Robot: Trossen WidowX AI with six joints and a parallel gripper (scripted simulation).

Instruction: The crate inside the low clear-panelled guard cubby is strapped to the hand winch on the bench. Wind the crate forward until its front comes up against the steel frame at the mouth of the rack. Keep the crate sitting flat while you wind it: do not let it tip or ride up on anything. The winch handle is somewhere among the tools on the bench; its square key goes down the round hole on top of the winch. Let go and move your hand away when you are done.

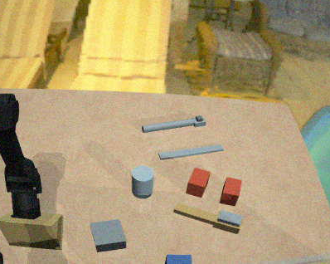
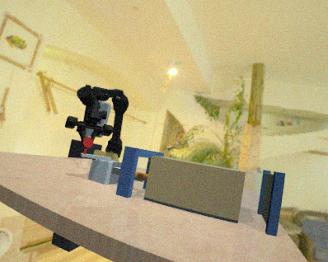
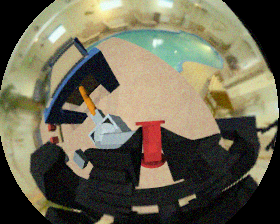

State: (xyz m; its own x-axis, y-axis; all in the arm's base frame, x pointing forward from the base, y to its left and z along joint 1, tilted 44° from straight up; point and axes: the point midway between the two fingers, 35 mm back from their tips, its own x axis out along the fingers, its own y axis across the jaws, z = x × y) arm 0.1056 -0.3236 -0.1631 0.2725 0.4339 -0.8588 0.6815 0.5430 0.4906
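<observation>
The winch handle lies 10 mm ahead of my gripper tip, 40 mm to the left of it and 30 mm below it. Round my gripper tip: grey winch 30 mm ahead, 90 mm to the left, 100 mm below; blue frame 210 mm ahead, 80 mm to the left, 30 mm below; red spool-shaped piece 10 mm behind, 10 mm to the left.
</observation>
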